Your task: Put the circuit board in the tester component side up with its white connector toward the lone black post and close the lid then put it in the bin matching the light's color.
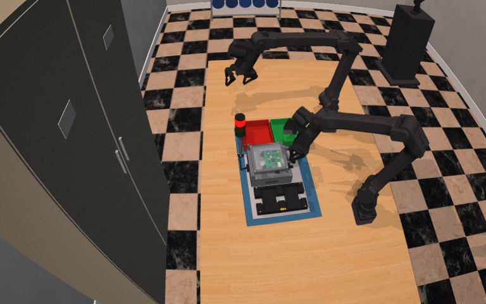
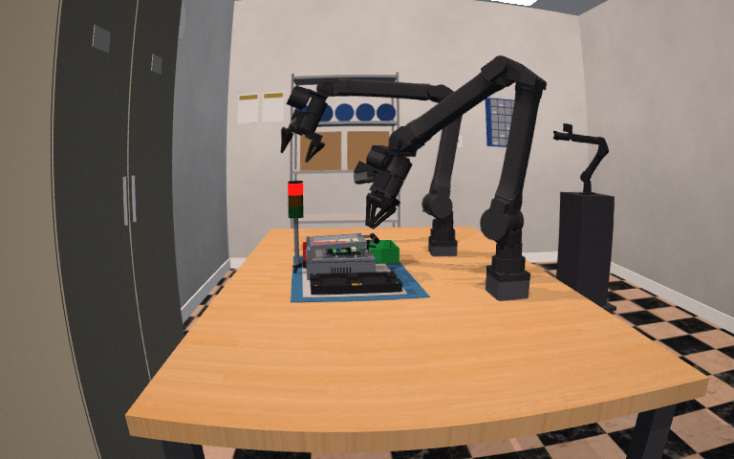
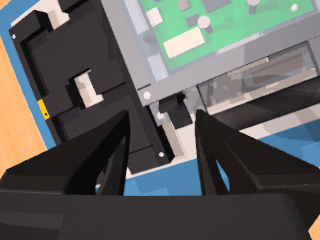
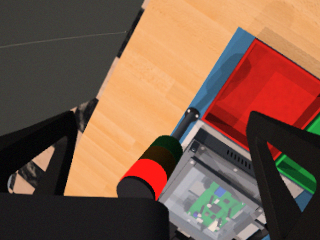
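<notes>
My left hand is 1 cm to the right of the hook and 6 cm above it. Round my left hand: green bin 5 cm behind, 25 cm to the right, 13 cm below; clear lid 7 cm ahead, 6 cm to the right, 5 cm below; green circuit board 7 cm ahead, 5 cm to the right, 7 cm below.
</notes>
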